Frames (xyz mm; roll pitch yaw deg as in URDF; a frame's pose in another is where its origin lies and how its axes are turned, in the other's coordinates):
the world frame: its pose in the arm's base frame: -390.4 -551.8 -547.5 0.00 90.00 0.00
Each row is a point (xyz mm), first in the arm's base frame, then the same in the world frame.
Working: the arm's base frame: its pose in the world frame: -547.5 551.8 390.4 0.00 -90.00 0.00

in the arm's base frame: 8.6 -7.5 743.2
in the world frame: -1290.7 544.3 399.0
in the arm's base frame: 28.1 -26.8 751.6
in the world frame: -1299.1 525.0 418.5
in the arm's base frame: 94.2 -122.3 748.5
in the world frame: -1296.0 429.5 484.6
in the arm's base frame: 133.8 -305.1 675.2
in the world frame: -1222.7 246.7 524.2
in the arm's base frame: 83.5 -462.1 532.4
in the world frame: -1079.9 89.7 473.9
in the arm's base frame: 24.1 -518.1 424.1
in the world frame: -971.6 33.7 414.5
